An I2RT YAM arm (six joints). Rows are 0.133 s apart.
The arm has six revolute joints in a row. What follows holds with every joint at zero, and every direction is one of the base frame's. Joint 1 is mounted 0.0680 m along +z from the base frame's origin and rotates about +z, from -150.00 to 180.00 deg. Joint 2 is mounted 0.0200 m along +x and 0.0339 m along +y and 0.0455 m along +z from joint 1 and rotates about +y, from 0.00 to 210.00 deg. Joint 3 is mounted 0.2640 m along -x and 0.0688 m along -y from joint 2 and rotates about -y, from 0.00 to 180.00 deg. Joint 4 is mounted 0.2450 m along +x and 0.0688 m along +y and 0.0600 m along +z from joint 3 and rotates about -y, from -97.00 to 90.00 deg. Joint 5 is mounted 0.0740 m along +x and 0.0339 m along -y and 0.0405 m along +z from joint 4 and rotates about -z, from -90.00 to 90.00 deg. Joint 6 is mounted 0.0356 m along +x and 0.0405 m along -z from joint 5 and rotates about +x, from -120.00 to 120.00 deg. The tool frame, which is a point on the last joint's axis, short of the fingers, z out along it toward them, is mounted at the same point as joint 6; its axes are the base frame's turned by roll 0.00, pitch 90.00 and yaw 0.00 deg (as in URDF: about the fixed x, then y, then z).
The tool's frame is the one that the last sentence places.
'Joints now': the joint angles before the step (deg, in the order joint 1, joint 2, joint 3, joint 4, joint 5, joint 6). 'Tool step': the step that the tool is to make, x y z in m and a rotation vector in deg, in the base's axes. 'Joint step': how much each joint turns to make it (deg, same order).
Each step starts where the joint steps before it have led.
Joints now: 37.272, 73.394, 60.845, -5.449, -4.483, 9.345
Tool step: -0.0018, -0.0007, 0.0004, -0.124, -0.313, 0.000
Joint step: 0.127, -0.439, -0.278, -0.005, 0.210, -0.236
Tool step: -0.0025, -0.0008, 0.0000, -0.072, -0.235, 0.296
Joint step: 0.163, -0.573, -0.446, -0.001, -0.066, -0.232
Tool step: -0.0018, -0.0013, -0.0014, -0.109, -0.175, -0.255
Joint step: 0.056, -0.522, -0.698, 0.242, 0.355, -0.090
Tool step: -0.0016, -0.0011, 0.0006, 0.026, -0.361, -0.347
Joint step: 0.077, -0.482, -0.308, 0.124, 0.465, -0.063
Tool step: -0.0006, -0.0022, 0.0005, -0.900, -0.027, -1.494
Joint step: -0.079, -0.342, 0.114, -0.998, 1.569, -0.267
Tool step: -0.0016, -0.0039, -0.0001, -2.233, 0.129, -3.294
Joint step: 0.037, -0.601, 0.189, -2.257, 3.696, -0.537
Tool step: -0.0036, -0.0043, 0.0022, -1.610, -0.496, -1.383
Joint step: -0.016, -1.108, 0.011, -1.662, 1.818, -1.028
